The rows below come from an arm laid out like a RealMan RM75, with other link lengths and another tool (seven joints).
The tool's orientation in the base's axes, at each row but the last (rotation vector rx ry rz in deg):
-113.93, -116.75, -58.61
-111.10, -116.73, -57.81
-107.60, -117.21, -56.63
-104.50, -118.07, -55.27
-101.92, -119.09, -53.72
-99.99, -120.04, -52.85
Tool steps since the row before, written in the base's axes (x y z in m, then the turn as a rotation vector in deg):
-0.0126, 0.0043, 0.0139, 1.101, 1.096, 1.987
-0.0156, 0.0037, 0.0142, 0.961, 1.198, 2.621
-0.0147, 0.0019, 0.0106, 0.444, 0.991, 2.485
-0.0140, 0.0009, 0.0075, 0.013, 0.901, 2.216
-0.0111, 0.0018, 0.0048, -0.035, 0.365, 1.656
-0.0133, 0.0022, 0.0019, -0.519, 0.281, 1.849
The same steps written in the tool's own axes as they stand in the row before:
0.0125, -0.0067, -0.0130, 1.814, 1.668, -0.538
0.0131, -0.0097, -0.0139, 2.262, 1.758, -1.010
0.0100, -0.0103, -0.0112, 2.110, 1.232, -1.178
0.0078, -0.0108, -0.0087, 1.973, 0.736, -1.136
0.0066, -0.0090, -0.0049, 1.241, 0.492, -1.047
0.0060, -0.0119, -0.0027, 1.403, 0.084, -1.339

